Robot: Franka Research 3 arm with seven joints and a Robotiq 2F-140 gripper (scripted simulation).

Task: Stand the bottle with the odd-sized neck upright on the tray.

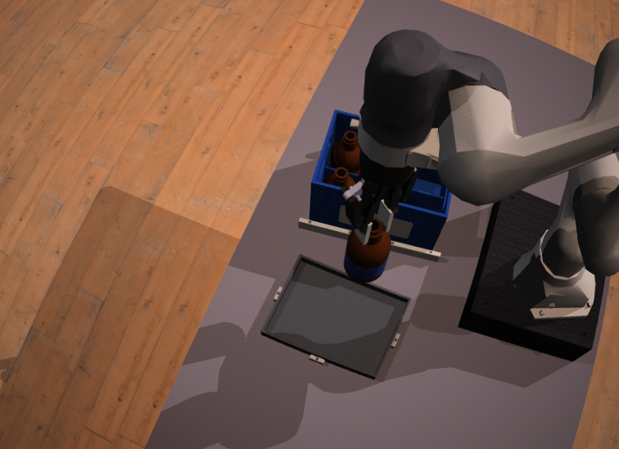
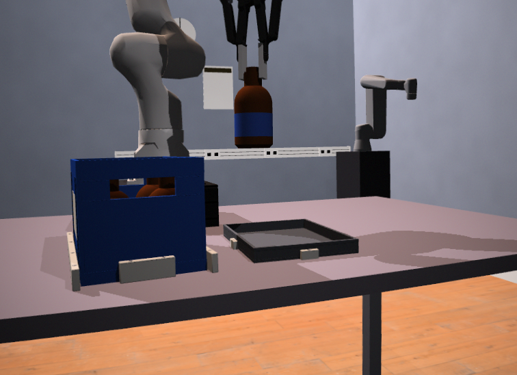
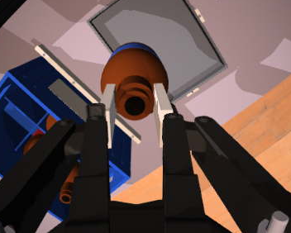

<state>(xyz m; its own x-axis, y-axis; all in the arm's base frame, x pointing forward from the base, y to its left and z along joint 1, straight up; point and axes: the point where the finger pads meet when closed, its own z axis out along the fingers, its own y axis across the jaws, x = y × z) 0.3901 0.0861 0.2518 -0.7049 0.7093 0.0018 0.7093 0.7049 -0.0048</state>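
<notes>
My hand is 9 cm above the bottle. The rest, counted from my hand: crate 27 cm below, 24 cm to the right, 1 cm behind; dark tray 34 cm below, 5 cm to the left, 2 cm ahead.
</notes>
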